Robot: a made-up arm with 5 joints.
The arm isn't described. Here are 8 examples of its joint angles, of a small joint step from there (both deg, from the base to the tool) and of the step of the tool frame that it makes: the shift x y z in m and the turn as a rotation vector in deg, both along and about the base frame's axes.
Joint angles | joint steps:
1: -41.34 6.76 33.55 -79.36 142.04 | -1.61 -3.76 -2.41 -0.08 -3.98
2: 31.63 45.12 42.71 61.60 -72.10 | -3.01 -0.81 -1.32 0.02 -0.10
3: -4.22 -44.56 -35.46 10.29 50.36 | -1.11 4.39 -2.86 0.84 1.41
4: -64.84 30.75 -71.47 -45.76 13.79 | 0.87 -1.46 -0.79 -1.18 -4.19
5: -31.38 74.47 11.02 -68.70 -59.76 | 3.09 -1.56 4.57 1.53 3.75
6: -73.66 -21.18 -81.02 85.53 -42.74 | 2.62 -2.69 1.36 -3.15 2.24
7: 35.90 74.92 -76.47 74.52 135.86 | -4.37 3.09 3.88 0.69 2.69
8: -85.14 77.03 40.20 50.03 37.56 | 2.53 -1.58 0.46 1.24 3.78
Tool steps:
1: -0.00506 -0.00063 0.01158 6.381 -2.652 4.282
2: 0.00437 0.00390 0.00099 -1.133 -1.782 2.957
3: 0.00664 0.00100 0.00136 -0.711 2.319 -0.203
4: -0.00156 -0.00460 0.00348 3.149 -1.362 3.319
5: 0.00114 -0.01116 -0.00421 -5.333 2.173 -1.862
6: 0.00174 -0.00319 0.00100 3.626 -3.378 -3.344
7: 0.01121 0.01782 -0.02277 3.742 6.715 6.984
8: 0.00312 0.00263 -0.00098 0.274 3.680 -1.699
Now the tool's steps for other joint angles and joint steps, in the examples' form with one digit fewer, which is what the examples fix.
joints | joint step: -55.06 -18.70 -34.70 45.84 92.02 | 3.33 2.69 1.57 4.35 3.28
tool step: 0.0147 0.0080 -0.0064 -8.87 2.50 -3.51
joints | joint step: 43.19 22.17 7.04 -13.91 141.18 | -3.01 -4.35 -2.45 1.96 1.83
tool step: 0.0057 0.0129 0.0194 -4.55 -2.43 3.42
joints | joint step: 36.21 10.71 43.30 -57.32 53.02 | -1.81 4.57 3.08 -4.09 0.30
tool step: -0.0021 0.0091 -0.0154 1.81 3.08 1.80
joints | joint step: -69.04 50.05 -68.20 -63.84 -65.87 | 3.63 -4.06 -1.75 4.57 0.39
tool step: 0.0092 -0.0096 0.0121 1.12 -0.53 -4.02
